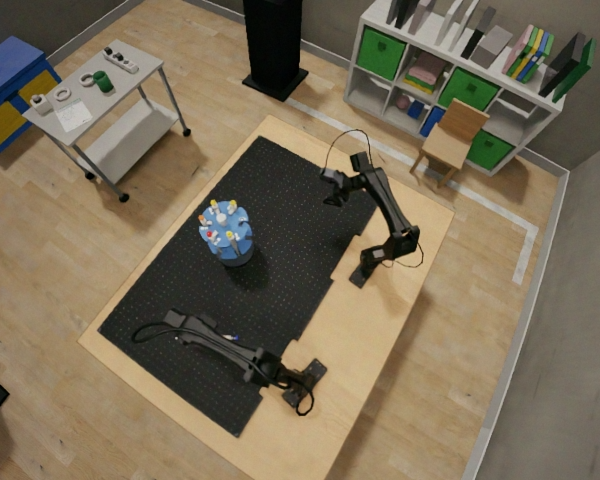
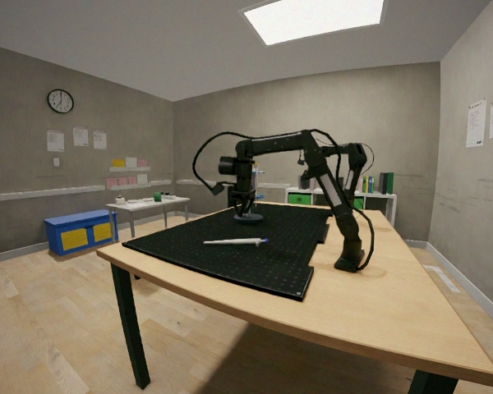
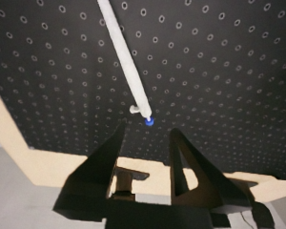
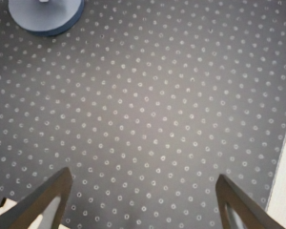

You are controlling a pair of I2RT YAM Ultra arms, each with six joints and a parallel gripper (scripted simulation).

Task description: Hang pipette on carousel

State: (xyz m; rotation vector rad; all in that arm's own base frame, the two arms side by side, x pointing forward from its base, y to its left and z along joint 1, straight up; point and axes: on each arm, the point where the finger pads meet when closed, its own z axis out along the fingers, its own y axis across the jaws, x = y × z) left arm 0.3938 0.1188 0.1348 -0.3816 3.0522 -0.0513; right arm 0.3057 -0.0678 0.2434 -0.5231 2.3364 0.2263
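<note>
Now: left hand 40 mm to the right of the white hand pipette and 110 mm above it.
</note>
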